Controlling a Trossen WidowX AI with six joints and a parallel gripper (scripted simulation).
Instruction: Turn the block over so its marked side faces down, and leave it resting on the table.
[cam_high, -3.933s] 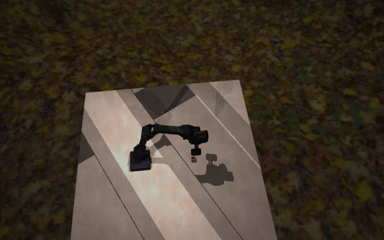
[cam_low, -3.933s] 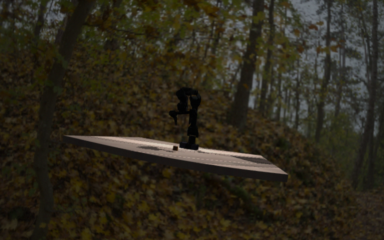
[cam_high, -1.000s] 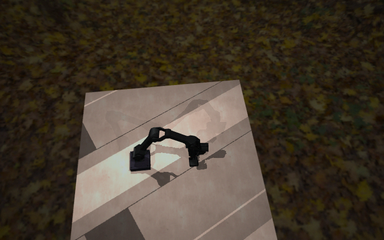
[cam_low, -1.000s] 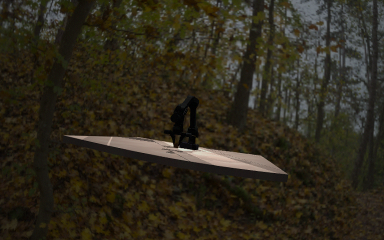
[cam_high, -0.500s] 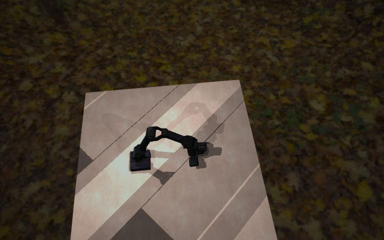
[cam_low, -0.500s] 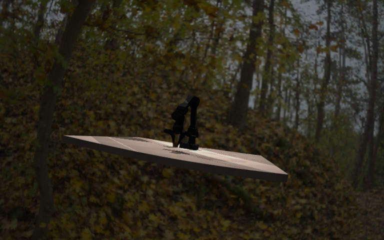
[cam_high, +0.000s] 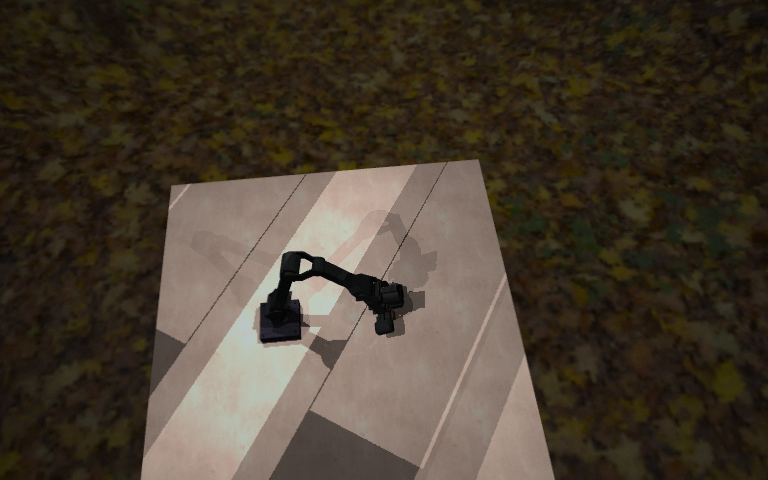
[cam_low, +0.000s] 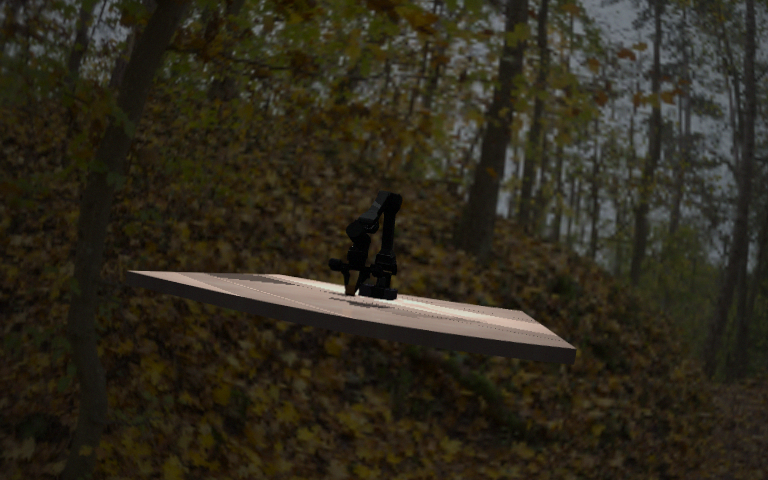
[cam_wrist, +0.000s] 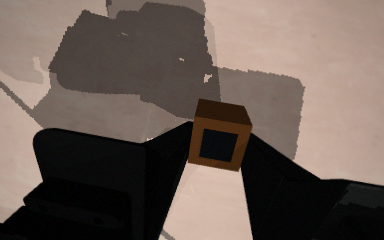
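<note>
Now: the small orange block 10 mm above my gripper tip.
</note>
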